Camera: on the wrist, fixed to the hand. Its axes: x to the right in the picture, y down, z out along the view.
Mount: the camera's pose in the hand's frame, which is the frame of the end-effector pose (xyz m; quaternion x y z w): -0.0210 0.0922 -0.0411 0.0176 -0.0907 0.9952 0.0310
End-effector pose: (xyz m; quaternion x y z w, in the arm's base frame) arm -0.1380 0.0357 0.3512 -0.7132 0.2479 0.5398 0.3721
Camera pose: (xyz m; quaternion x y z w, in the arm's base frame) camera -0.1898 -0.0535 0.3527 -0.2801 -0.6933 -0.4474 0.4907
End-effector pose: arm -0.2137 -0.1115 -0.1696 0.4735 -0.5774 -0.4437 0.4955
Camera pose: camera -0.1815 -0.0780 -0.0776 -0.5915 -0.5419 0.4466 0.3962
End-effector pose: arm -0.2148 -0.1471 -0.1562 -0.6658 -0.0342 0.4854 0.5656
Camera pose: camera -0.2441 -0.2222 -0.2205 0.0007 -0.6188 -0.6390 0.4569
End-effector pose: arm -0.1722 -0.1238 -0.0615 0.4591 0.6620 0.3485 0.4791
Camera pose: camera -0.1837 -0.1135 0.0405 -0.7131 0.4737 -0.4343 0.2800
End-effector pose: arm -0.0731 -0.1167 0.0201 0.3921 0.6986 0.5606 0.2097
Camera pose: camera -0.0617 -0.1527 0.1161 -0.7620 0.3777 -0.1782 0.4950
